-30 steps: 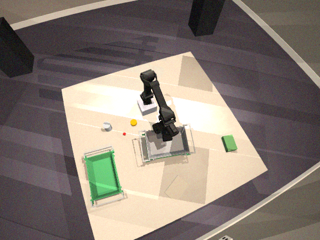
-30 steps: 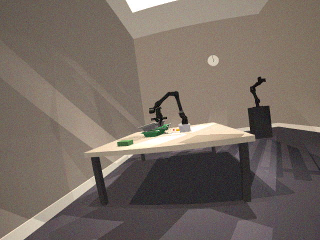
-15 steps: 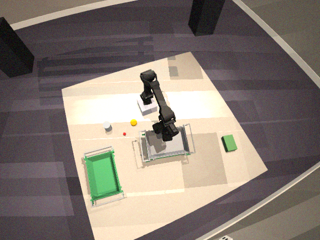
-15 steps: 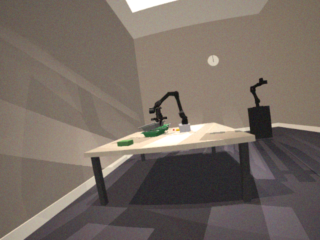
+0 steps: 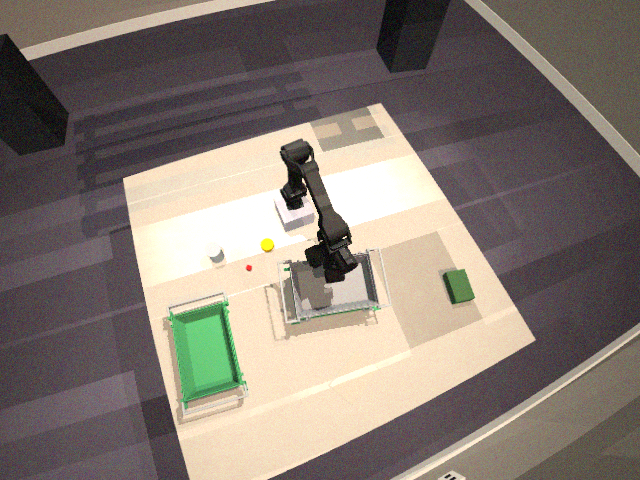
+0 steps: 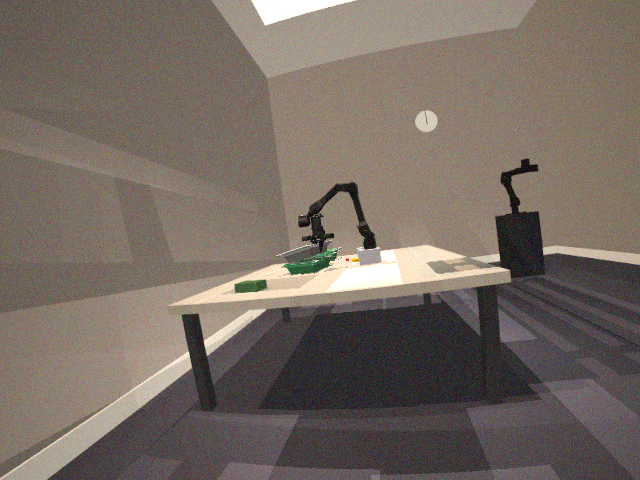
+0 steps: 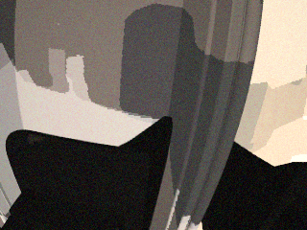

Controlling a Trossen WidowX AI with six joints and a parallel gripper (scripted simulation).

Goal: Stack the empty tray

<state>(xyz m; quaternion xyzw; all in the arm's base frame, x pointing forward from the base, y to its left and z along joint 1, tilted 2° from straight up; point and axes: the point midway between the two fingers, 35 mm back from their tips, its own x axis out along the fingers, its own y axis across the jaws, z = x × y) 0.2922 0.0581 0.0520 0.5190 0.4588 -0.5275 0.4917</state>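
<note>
My gripper tip is 80 mm short of the grey tray, 10 mm to the left of it and 20 mm below it. Round my gripper tip: red cube (90 mm behind, 280 mm to the right, 100 mm below); then grey cylinder (170 mm behind, 390 mm to the right, 70 mm below); then yellow disc (170 mm behind, 190 mm to the right, 90 mm below).
</note>
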